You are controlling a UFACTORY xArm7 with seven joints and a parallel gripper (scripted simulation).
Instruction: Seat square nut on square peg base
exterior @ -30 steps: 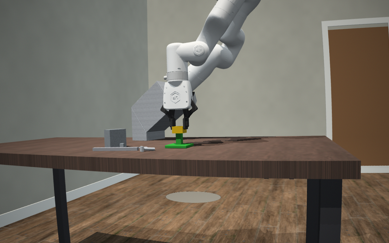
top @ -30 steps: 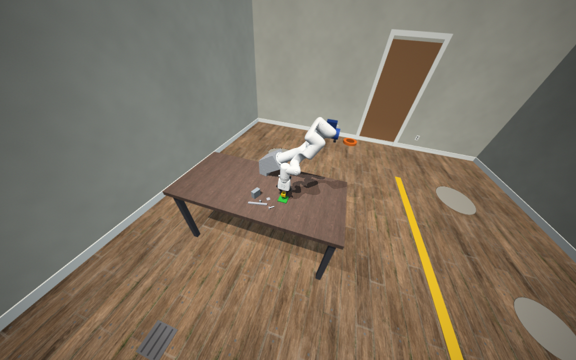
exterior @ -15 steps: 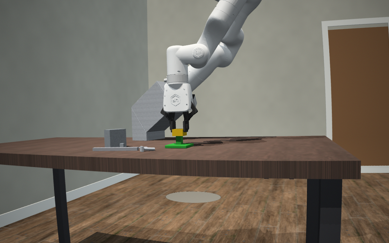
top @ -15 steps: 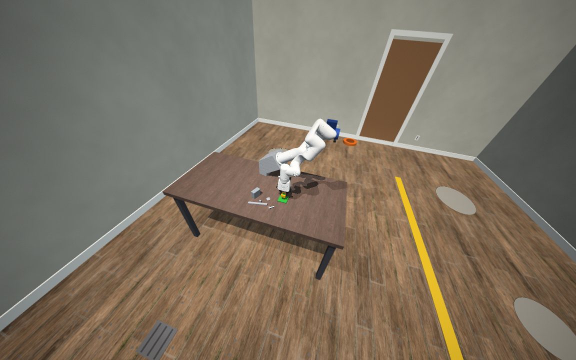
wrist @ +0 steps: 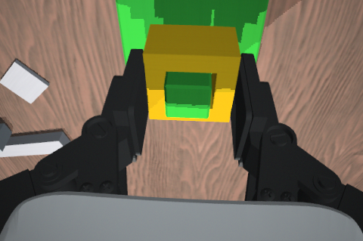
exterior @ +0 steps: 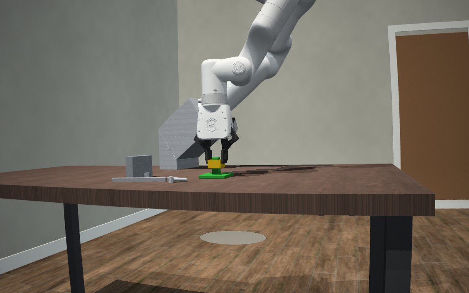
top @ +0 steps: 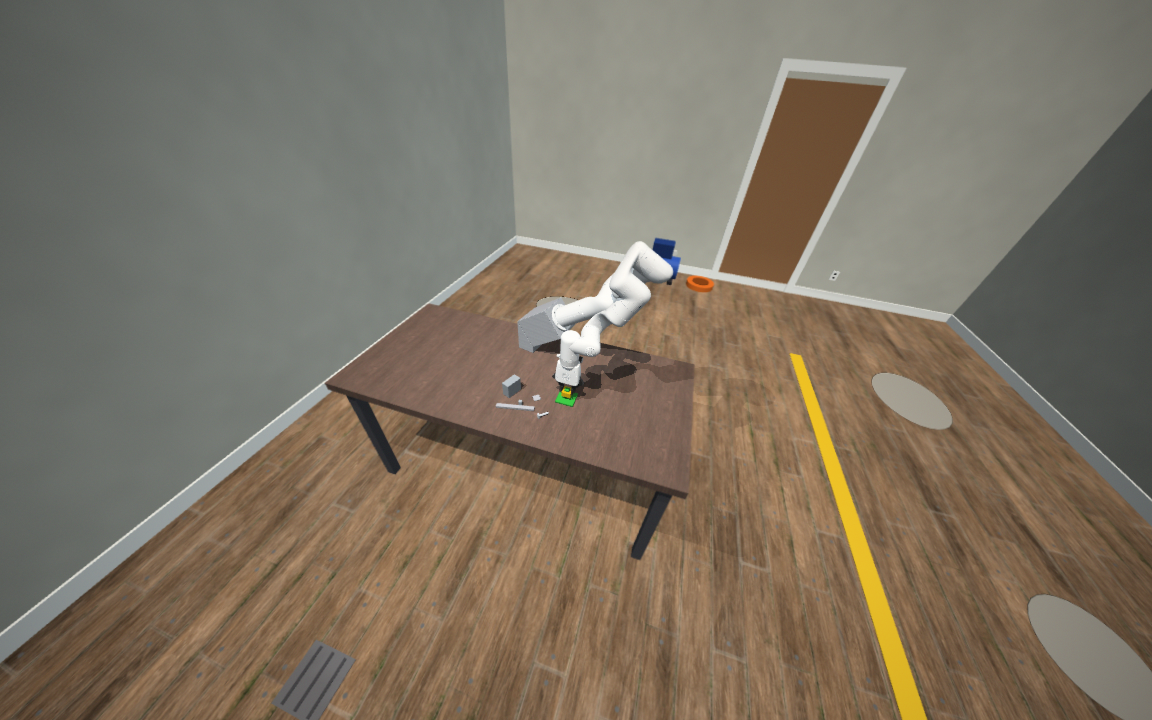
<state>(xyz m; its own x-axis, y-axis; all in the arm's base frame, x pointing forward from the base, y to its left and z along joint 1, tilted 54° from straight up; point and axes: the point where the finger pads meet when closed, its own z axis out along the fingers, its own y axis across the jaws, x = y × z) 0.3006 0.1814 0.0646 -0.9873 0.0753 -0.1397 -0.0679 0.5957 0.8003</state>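
My hand is 5 cm short of the small grey square tile, 12 cm to the left of it and 6 cm above it. The rest, counted from my hand: grey bolt: 14 cm ahead, 6 cm to the right, 5 cm below; then grey block: 7 cm ahead, 24 cm to the right, 3 cm below; then flat grey bar: 14 cm ahead, 18 cm to the right, 6 cm below.
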